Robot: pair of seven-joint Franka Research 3 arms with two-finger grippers.
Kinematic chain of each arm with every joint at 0, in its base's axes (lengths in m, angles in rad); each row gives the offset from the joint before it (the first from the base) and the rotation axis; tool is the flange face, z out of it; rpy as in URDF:
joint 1: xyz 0 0 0.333 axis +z
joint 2: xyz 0 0 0 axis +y
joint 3: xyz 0 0 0.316 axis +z
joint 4: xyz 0.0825 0 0 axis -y
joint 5: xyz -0.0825 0 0.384 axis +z
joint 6: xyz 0 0 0 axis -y
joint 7: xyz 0.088 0 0 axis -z
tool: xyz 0 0 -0.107 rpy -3.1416 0 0
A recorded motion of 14 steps. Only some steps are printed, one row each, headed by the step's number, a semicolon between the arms.
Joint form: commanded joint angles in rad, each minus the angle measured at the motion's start. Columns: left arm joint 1, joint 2, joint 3, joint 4, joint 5, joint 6, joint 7; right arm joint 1, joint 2, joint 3, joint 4, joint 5, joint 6, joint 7.
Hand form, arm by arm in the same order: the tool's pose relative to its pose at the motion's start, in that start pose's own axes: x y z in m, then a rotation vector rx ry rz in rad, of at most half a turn. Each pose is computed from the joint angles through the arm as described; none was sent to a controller.
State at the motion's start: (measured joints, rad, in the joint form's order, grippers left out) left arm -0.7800 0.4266 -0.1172 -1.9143 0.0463 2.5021 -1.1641; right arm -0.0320 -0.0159 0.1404 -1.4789 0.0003 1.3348 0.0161
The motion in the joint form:
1: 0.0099 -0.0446 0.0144 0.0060 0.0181 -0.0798 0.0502; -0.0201 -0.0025 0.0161 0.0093 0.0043 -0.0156 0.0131
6: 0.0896 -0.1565 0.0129 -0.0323 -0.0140 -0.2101 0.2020; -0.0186 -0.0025 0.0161 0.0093 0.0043 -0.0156 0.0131
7: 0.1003 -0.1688 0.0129 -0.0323 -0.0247 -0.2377 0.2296; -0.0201 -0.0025 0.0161 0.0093 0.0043 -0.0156 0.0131
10: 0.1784 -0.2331 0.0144 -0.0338 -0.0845 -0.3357 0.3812; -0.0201 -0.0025 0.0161 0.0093 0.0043 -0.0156 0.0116
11: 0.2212 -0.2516 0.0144 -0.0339 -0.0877 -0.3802 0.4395; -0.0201 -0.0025 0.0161 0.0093 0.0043 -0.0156 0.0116
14: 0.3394 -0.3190 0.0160 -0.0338 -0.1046 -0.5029 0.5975; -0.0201 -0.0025 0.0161 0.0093 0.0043 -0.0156 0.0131
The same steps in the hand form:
1: 0.0134 -0.0069 -0.0232 0.0387 0.0115 0.0430; -0.0032 0.0014 -0.0039 0.0040 -0.0040 0.0161
6: 0.0473 -0.0436 -0.0677 0.0885 -0.0194 0.0956; -0.0032 0.0006 -0.0039 0.0038 -0.0040 0.0146
7: 0.0514 -0.0486 -0.0733 0.0981 -0.0332 0.1052; -0.0032 0.0014 -0.0039 0.0040 -0.0040 0.0161
10: 0.0841 -0.0796 -0.1060 0.1004 -0.0852 0.1411; -0.0032 0.0014 -0.0039 0.0040 -0.0040 0.0146
11: 0.1011 -0.0979 -0.1151 0.1169 -0.1028 0.1557; -0.0032 0.0014 -0.0039 0.0040 -0.0040 0.0146
14: 0.1415 -0.1512 -0.1508 0.1377 -0.1497 0.1882; -0.0032 0.0014 -0.0039 0.0040 -0.0040 0.0161

